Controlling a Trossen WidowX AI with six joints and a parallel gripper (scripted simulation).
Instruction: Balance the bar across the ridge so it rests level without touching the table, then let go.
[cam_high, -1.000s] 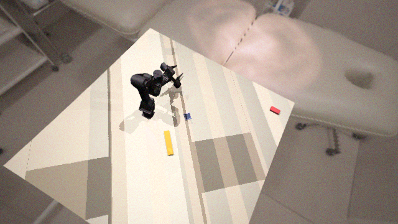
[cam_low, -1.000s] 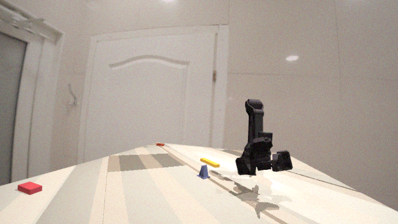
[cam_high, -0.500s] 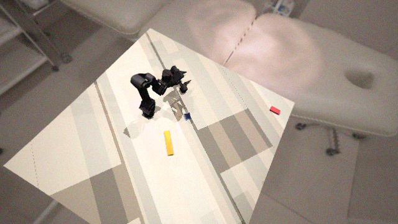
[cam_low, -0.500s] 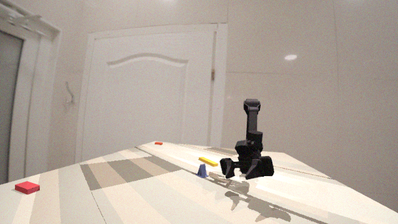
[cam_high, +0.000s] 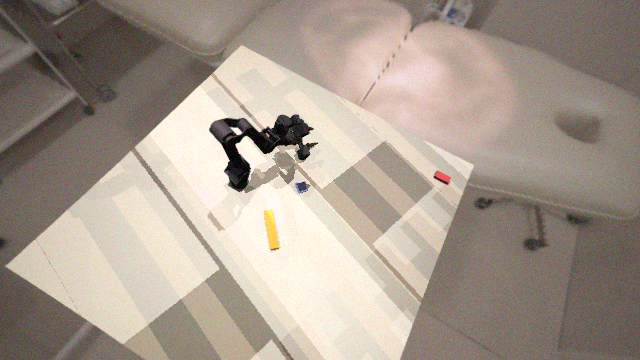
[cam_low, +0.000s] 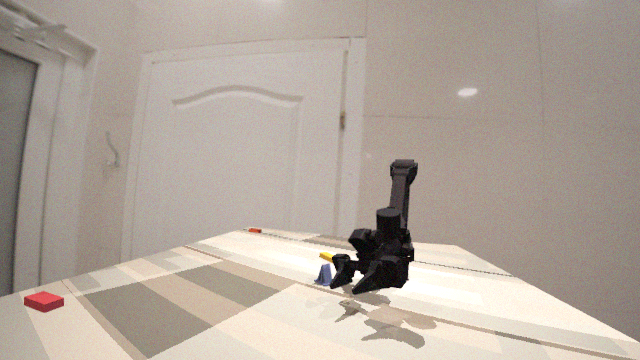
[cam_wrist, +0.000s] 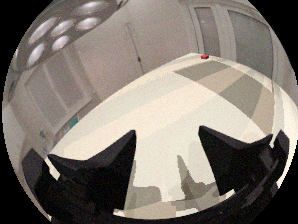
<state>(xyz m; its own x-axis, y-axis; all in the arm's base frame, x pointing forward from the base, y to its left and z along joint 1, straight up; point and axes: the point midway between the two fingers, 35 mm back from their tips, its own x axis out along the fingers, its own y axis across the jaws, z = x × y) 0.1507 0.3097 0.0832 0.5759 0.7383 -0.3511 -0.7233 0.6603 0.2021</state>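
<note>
Right now my gripper tip is 430 mm to the left of the bar, 60 mm short of it and 60 mm above it. The rest, counted from my gripper tip: orange-red block (840 mm to the right, 570 mm ahead, 60 mm below).
</note>
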